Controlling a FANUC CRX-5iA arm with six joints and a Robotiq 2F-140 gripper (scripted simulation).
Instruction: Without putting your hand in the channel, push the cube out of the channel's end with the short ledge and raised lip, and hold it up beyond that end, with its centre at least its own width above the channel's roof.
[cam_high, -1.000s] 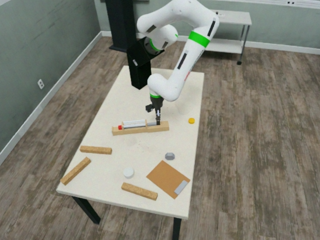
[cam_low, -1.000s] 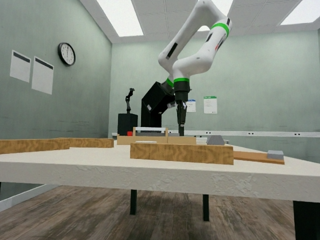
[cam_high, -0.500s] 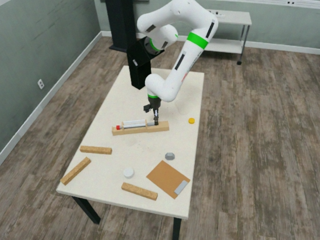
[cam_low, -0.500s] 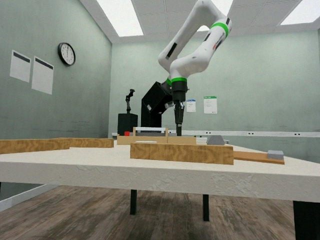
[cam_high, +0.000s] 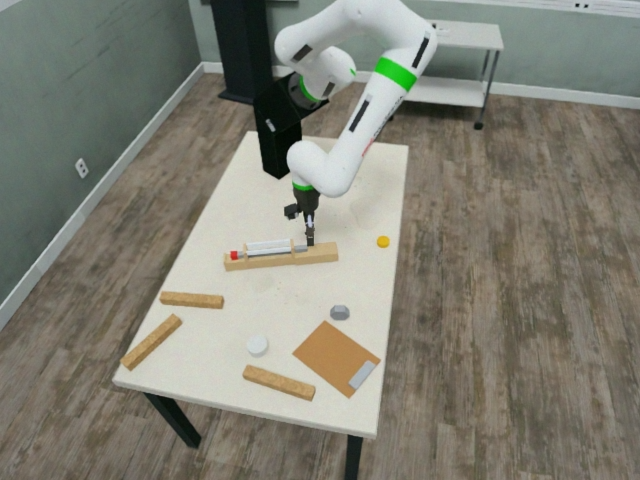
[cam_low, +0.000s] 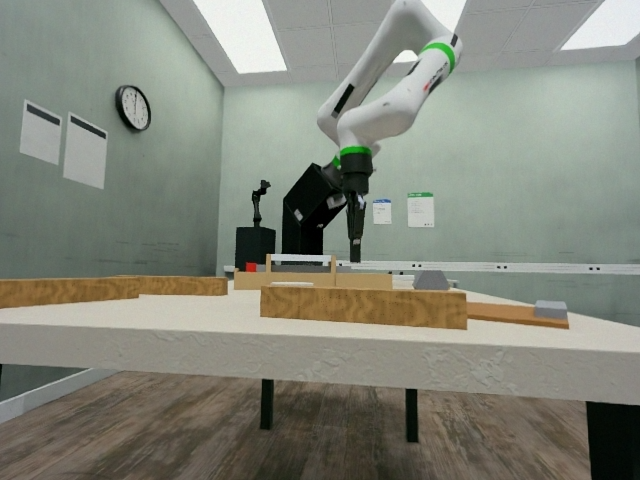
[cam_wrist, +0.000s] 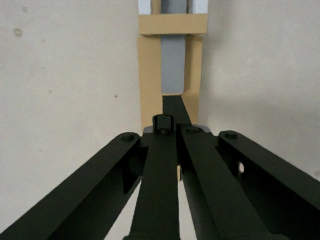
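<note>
Right now my hand is 15 cm short of the red cube, 24 cm to the left of it and 5 cm above it. From my hand the other things lie so: channel (8 cm ahead, 13 cm to the right, 5 cm below); flat grey stick (4 cm ahead, 6 cm to the right, 5 cm below); grey hexagonal piece (20 cm ahead, 21 cm to the left, 8 cm below).
</note>
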